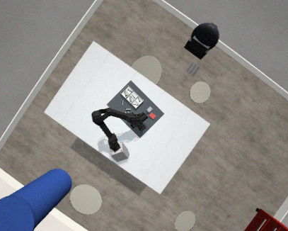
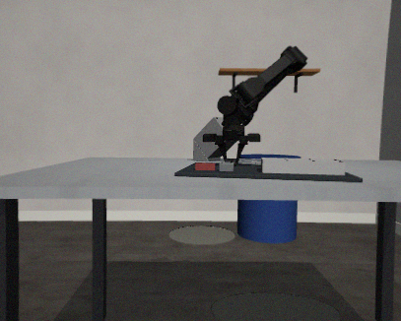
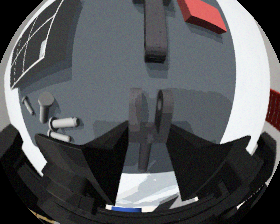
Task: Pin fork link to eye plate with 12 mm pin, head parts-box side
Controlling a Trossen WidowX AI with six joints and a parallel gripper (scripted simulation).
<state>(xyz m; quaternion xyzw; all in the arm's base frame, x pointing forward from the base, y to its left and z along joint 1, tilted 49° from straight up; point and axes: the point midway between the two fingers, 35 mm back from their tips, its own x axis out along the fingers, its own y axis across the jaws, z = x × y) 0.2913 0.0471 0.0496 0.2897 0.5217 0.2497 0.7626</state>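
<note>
The fork link is 30 mm below my hand. From my hand the other things lie so: grey pin (100 mm to the left, 30 mm below, 10 mm behind); then dark mat (110 mm to the left, 60 mm ahead, 50 mm below); then eye plate (80 mm ahead, 30 mm below, 10 mm to the left).
</note>
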